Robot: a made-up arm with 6 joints. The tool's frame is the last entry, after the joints.
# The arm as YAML. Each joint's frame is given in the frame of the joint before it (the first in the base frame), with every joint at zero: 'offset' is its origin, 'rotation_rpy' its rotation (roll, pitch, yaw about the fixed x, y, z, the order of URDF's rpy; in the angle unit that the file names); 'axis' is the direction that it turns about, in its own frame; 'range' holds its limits. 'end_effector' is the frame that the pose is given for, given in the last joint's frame.
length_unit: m
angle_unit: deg
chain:
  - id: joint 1
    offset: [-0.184, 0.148, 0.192]
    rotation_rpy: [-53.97, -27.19, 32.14]
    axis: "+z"
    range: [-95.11, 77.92]
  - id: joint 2
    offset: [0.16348, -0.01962, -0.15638]
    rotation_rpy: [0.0, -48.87, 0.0]
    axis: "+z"
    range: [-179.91, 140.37]
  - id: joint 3
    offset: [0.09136, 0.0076, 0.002]
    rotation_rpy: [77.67, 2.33, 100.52]
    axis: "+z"
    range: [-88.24, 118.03]
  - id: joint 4
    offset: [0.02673, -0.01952, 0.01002]
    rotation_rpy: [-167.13, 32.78, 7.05]
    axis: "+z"
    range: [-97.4, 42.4]
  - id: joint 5
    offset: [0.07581, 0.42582, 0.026]
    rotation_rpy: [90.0, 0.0, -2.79]
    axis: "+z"
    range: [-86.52, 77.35]
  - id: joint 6
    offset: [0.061, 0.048, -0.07]
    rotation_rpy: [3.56, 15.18, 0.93]
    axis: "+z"
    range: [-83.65, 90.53]
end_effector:
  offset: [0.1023, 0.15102, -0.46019]
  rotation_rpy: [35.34, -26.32, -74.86]
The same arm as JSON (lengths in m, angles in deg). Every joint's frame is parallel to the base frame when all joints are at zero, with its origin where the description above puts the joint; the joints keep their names.
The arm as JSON. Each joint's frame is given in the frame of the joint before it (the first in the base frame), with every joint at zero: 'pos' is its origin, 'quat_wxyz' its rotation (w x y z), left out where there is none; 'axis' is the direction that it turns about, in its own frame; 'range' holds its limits. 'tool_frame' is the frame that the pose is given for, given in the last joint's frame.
{"length_unit": "m", "angle_unit": "deg", "joints": [
  {"joint": "joint 1", "pos": [-0.184, 0.148, 0.192], "axis": [-0.657804, 0.541804, 0.523204], "range": [-95.11, 77.92]},
  {"joint": "joint 2", "pos": [0.226, -0.021, 0.007], "axis": [-1.0, -0.0001, 0.0], "range": [-179.91, 140.37]},
  {"joint": "joint 3", "pos": [-0.002, 0.071, 0.058], "axis": [-0.213401, 0.819605, 0.531703], "range": [-88.24, 118.03]},
  {"joint": "joint 4", "pos": [0.018, 0.026, -0.014], "axis": [0.0, -1.0, 0.0], "range": [-97.4, 42.4]},
  {"joint": "joint 5", "pos": [0.429, -0.026, -0.055], "axis": [-1.0, 0.0, -0.0001], "range": [-86.52, 77.35]},
  {"joint": "joint 6", "pos": [0.07, -0.048, -0.061], "axis": [-0.963219, 0.057901, -0.262405], "range": [-83.65, 90.53]}
], "tool_frame": {"pos": [0.461, -0.179, 0.022], "quat_wxyz": [0.413257, -0.415052, -0.329686, 0.740444]}}

